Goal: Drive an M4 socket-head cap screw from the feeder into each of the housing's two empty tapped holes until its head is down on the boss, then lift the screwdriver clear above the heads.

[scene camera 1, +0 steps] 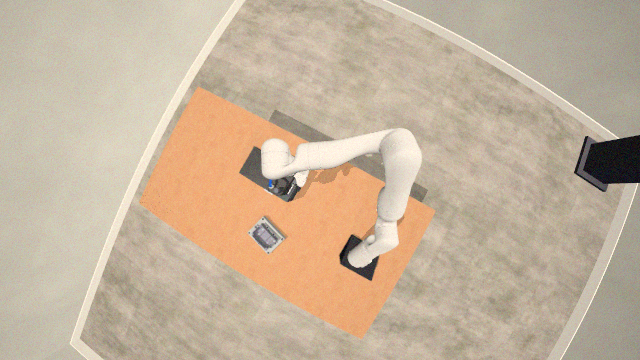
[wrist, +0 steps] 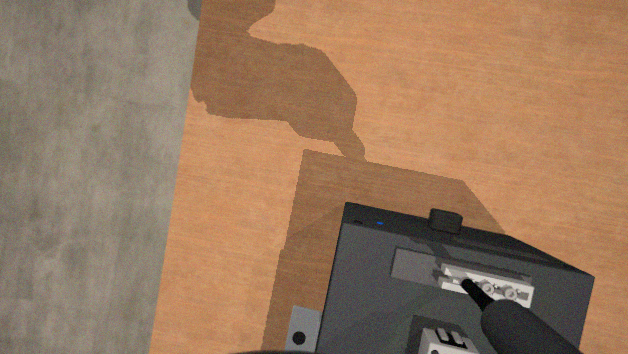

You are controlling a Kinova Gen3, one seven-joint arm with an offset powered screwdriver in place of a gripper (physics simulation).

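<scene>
The black screwdriver (wrist: 466,284) reaches in from the lower right of the wrist view. Its narrow tip is at the left part of the feeder's white rail (wrist: 528,289), over the place at the rail's left end. Whether it touches or carries a screw there is hidden by the tip. Two socket-head screws, a nearer one (wrist: 487,288) and a farther one (wrist: 510,293), sit in the rail to the right of the tip. The dark feeder (scene camera 1: 251,164) (wrist: 360,280) is partly under the arm in the scene view. The grey housing (scene camera 1: 266,235) lies apart from it; its holes are too small to make out.
The white arm (scene camera 1: 330,154) stands on a black base plate (scene camera 1: 369,271) on the orange table (scene camera 1: 200,200). A light block (wrist: 440,345) with dark slots is on the feeder near the screwdriver. A grey tab (wrist: 306,320) with a dark hole is at the feeder's left side.
</scene>
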